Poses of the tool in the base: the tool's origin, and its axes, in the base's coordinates. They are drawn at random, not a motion.
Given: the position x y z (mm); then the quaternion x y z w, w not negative.
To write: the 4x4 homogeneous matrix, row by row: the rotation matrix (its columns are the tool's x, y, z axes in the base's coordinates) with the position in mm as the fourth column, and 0 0 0 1 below. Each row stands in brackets. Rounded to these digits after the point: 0 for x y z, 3 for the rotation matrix.
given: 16, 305, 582, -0.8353, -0.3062, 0.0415, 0.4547
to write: [[0.809, 0.474, -0.348, 16], [0.549, -0.399, 0.734, 305], [0.209, -0.785, -0.583, 582], [0, 0, 0, 1]]
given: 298, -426, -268, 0.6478, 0.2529, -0.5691, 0.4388
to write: [[0.224, 0.827, -0.515, 298], [-0.172, -0.487, -0.856, -426], [-0.959, 0.281, 0.033, -268], [0, 0, 0, 1]]
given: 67, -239, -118, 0.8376, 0.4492, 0.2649, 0.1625
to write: [[0.456, 0.666, 0.590, 67], [0.839, -0.544, -0.034, -239], [0.298, 0.510, -0.807, -118], [0, 0, 0, 1]]
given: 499, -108, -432, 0.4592, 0.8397, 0.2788, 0.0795
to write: [[-0.566, 0.727, 0.390, 499], [0.816, 0.423, 0.395, -108], [0.123, 0.541, -0.832, -432], [0, 0, 0, 1]]
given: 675, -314, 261, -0.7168, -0.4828, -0.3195, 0.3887
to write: [[0.330, 0.940, 0.083, 675], [0.444, -0.232, 0.866, -314], [0.833, -0.249, -0.494, 261], [0, 0, 0, 1]]
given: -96, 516, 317, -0.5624, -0.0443, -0.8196, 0.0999
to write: [[-0.347, 0.214, 0.913, -96], [-0.114, -0.976, 0.185, 516], [0.931, -0.040, 0.363, 317], [0, 0, 0, 1]]
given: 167, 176, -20, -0.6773, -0.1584, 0.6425, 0.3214
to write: [[0.124, -0.198, -0.972, 167], [0.628, -0.743, 0.232, 176], [-0.769, -0.639, 0.032, -20], [0, 0, 0, 1]]
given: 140, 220, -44, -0.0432, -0.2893, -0.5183, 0.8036
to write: [[0.295, 0.858, -0.420, 140], [-0.808, 0.459, 0.369, 220], [0.510, 0.230, 0.829, -44], [0, 0, 0, 1]]
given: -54, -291, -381, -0.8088, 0.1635, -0.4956, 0.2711
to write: [[0.455, 0.004, 0.890, -54], [-0.533, -0.800, 0.276, -291], [0.713, -0.601, -0.362, -381], [0, 0, 0, 1]]
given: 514, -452, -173, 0.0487, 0.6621, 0.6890, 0.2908
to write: [[-0.826, -0.336, 0.452, 514], [0.465, 0.046, 0.884, -452], [-0.318, 0.941, 0.119, -173], [0, 0, 0, 1]]
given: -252, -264, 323, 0.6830, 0.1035, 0.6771, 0.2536
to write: [[0.062, -0.202, 0.977, -252], [0.485, -0.850, -0.206, -264], [0.872, 0.487, 0.046, 323], [0, 0, 0, 1]]
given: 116, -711, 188, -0.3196, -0.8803, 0.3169, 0.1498
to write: [[-0.751, 0.468, -0.466, 116], [0.658, 0.595, -0.462, -711], [0.061, -0.654, -0.754, 188], [0, 0, 0, 1]]
